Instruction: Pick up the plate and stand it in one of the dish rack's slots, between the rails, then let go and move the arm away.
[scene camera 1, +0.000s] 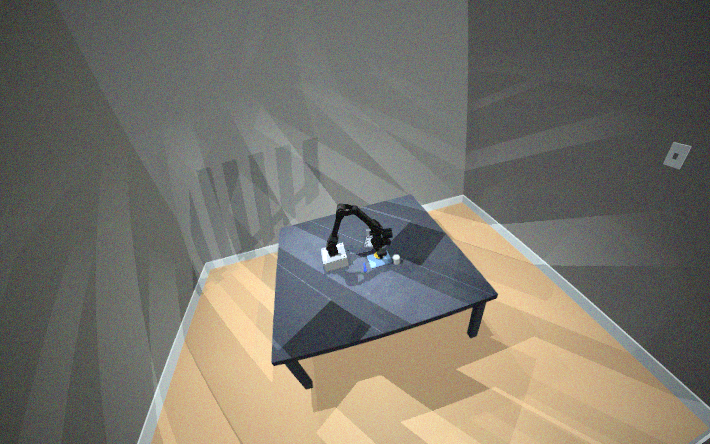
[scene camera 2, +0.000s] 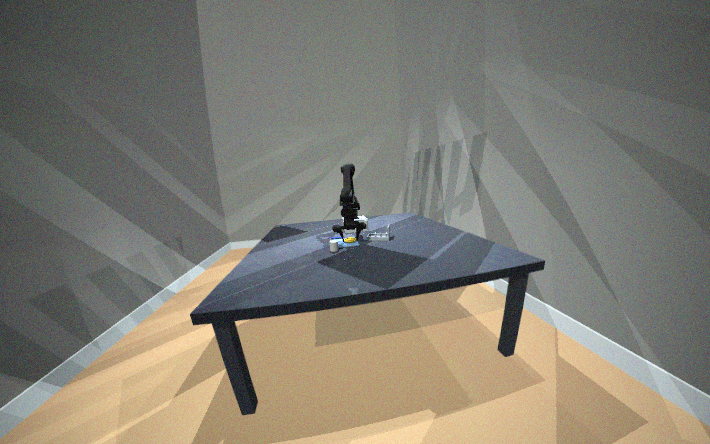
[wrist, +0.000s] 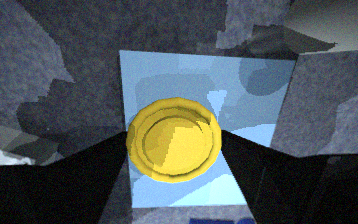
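Observation:
My gripper (wrist: 174, 135) is holding a yellow plate (wrist: 172, 140). I can also see a mat (wrist: 245, 95).

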